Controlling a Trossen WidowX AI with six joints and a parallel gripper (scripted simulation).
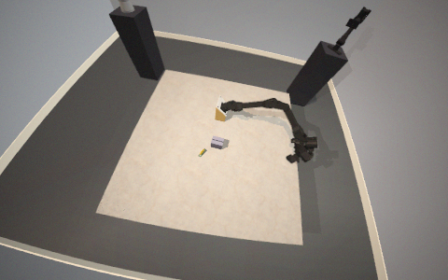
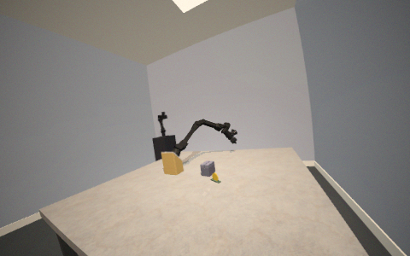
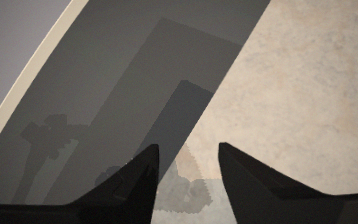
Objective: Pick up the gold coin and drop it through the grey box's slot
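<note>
My gripper tip is now 6 cm short of the gold coin, 71 cm to the left of it and 6 cm above it.
</note>
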